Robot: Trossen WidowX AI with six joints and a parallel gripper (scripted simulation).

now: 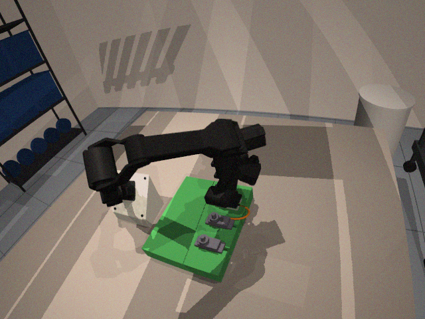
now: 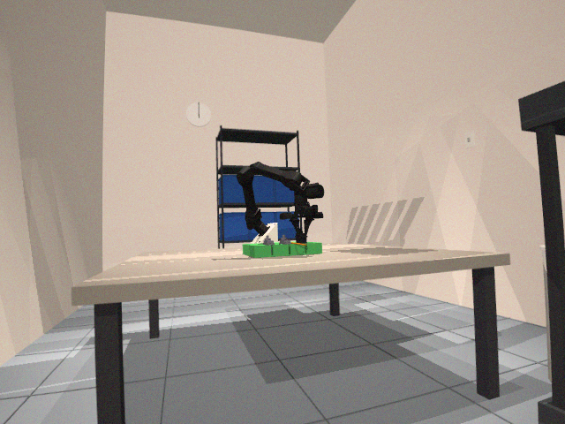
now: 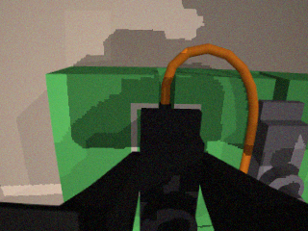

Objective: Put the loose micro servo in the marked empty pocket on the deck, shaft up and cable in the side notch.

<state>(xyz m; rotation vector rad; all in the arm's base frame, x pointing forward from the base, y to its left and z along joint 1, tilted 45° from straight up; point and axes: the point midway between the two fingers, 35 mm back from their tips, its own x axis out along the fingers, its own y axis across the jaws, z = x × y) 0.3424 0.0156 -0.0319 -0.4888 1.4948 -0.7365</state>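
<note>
My gripper tip is 13 cm past the green deck, 6 cm to the left of it and 6 cm above it.
</note>
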